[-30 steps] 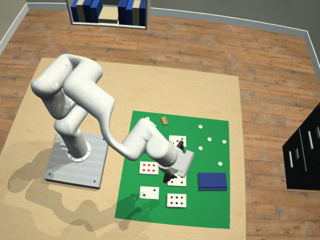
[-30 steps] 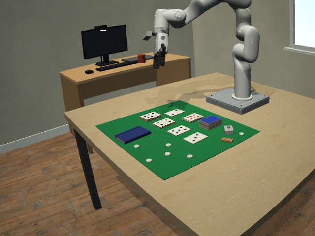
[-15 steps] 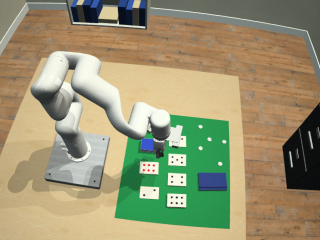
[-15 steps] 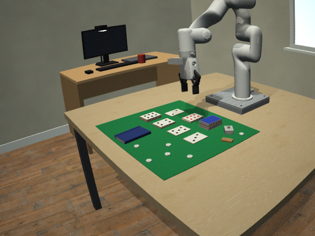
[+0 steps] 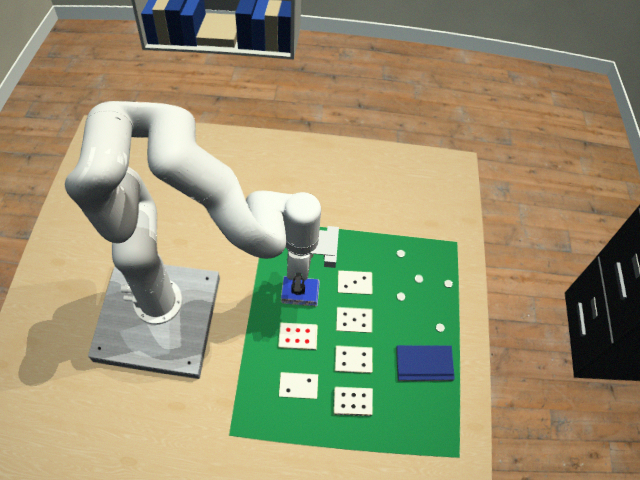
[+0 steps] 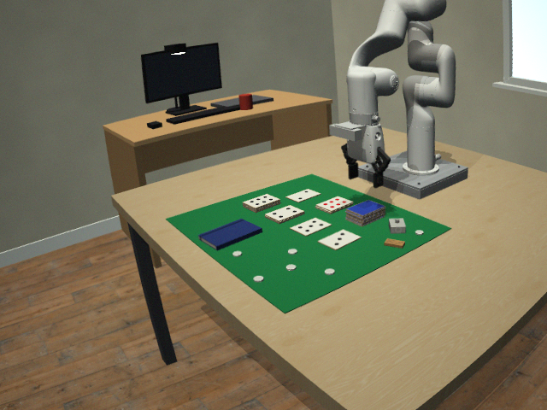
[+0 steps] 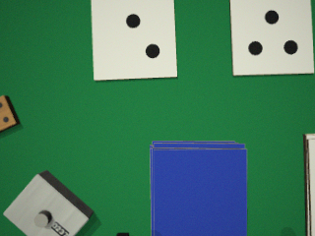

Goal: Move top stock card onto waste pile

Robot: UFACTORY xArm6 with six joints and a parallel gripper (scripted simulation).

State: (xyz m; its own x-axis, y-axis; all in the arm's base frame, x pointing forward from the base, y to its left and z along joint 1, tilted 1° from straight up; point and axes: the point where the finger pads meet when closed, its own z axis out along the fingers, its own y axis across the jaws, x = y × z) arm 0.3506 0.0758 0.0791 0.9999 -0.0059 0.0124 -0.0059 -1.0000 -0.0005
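Now: the grey knobbed block 110 mm to the left of my hand and 90 mm below it. From my hand the other things lie so: two-pip card (20 mm ahead, 240 mm to the right, 110 mm below); then green mat (150 mm ahead, 90 mm to the right, 120 mm below); then blue book (320 mm ahead, 170 mm to the right, 100 mm below).
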